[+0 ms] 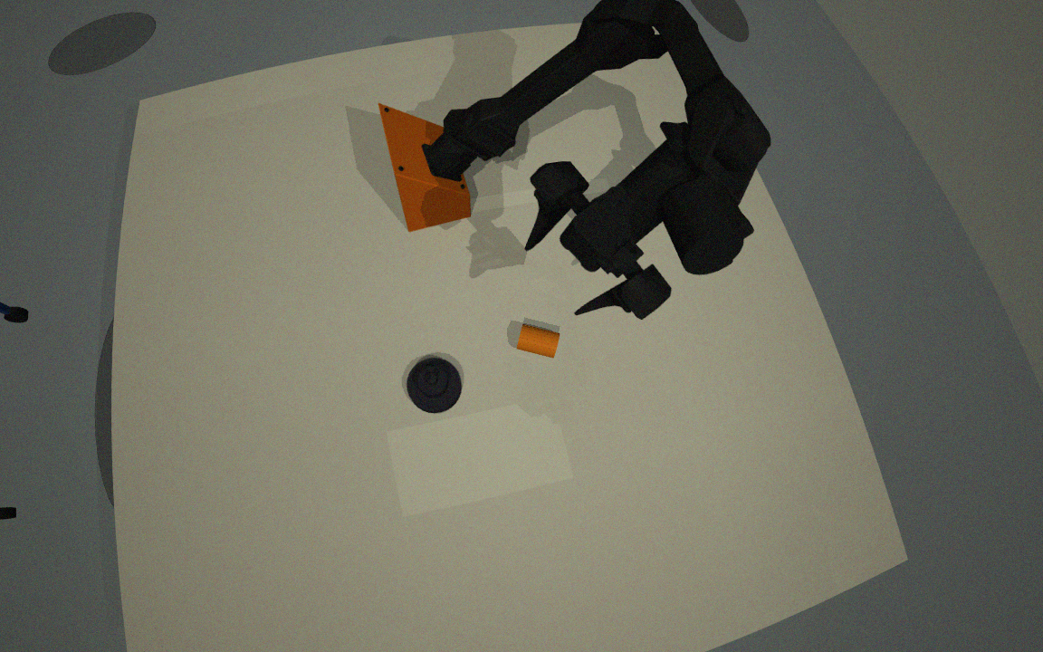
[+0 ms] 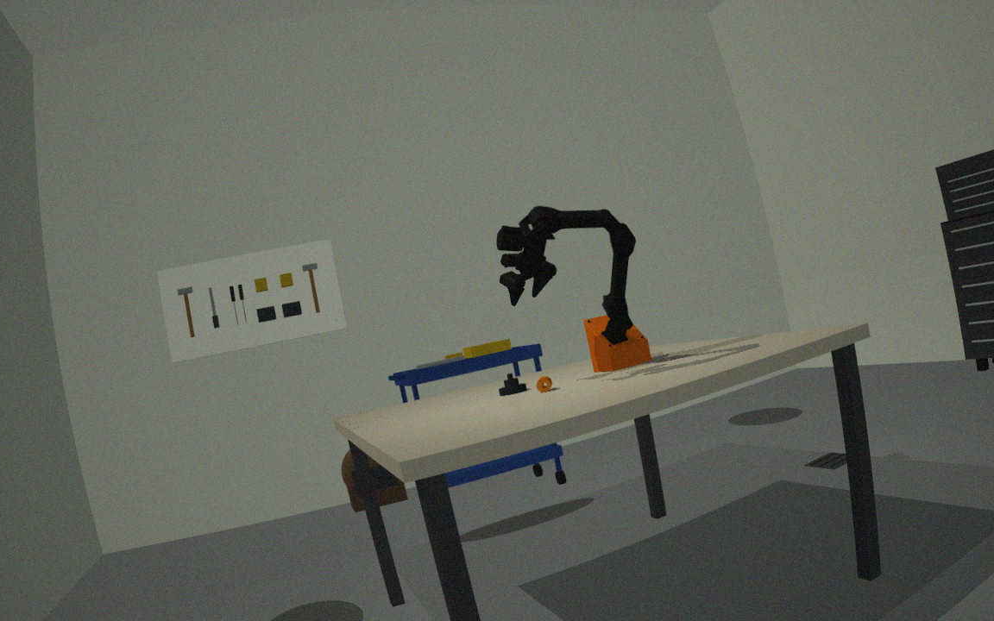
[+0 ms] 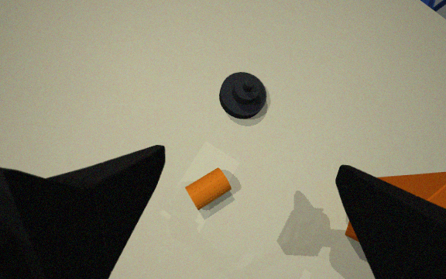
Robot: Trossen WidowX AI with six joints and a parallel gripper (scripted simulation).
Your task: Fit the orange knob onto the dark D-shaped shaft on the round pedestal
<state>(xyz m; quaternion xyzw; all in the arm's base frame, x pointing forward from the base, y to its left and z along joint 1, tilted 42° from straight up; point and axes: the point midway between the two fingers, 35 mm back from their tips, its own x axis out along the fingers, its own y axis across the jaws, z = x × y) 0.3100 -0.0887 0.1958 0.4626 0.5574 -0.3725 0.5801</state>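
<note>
Right now the orange knob is 24 cm below my gripper tip and 1 cm to the left of it. The rest, counted from my gripper tip: dark round pedestal: 23 cm below, 16 cm to the right, 1 cm ahead.
</note>
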